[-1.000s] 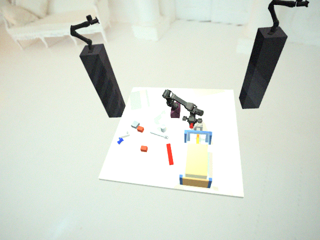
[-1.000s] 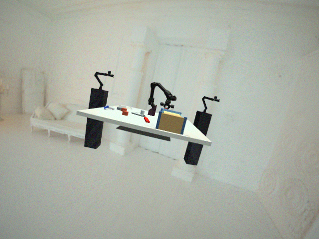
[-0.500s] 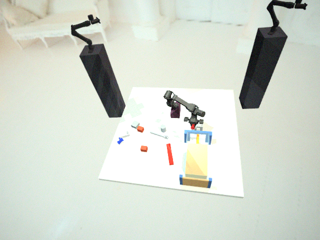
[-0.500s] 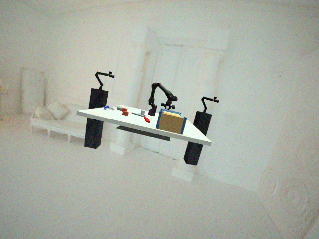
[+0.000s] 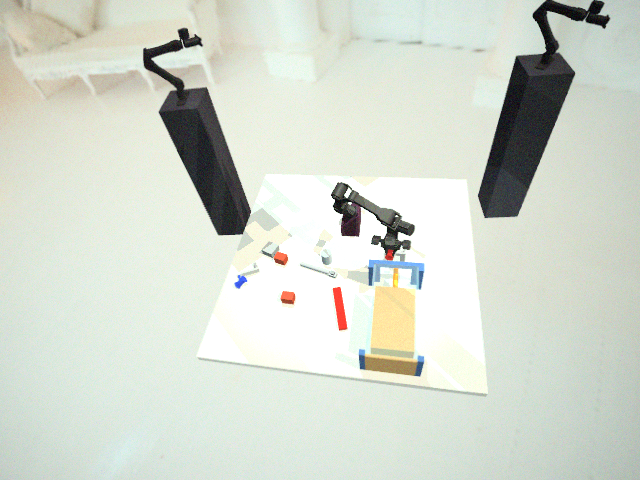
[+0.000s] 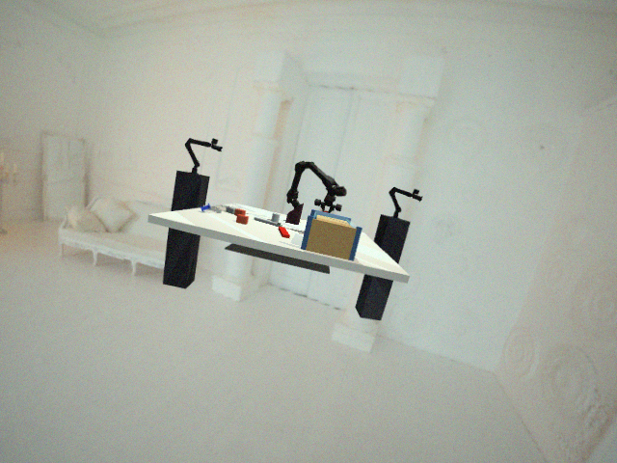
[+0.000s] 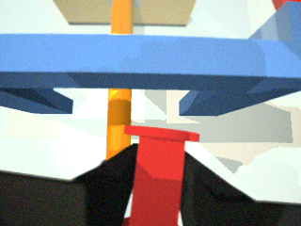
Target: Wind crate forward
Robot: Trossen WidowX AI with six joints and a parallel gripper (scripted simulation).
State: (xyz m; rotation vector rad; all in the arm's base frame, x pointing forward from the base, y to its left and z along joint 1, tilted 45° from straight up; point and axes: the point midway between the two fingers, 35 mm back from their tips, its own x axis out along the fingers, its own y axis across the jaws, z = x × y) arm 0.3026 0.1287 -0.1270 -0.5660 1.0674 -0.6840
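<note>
The red-knobbed winch handle is 5 cm behind my gripper tip, 3 cm below it and 2 cm to the left of it. Also, from my gripper tip: red grip: 2 cm behind; hand winch: 12 cm behind, 10 cm below, 4 cm to the left; blue steel frame: 5 cm ahead, 3 cm to the left, 3 cm below.
</note>
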